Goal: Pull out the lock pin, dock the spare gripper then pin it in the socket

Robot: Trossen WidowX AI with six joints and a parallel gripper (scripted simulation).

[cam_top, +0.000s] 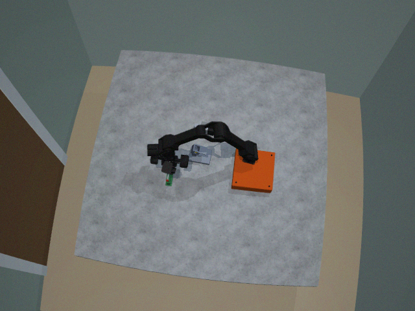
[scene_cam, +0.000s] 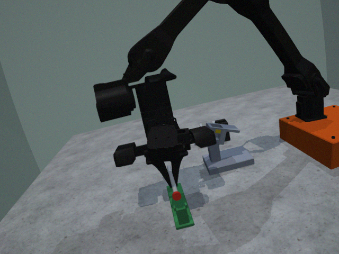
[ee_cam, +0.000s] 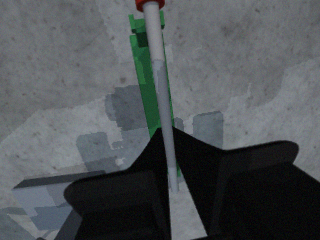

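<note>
Now: the green cradle 2 cm to the left of my gripper tip and 1 cm below it. From my gripper tip the other things lie so: spare gripper (26 cm to the right, 11 cm behind); grey mount (12 cm behind, 11 cm to the right, 2 cm above).
</note>
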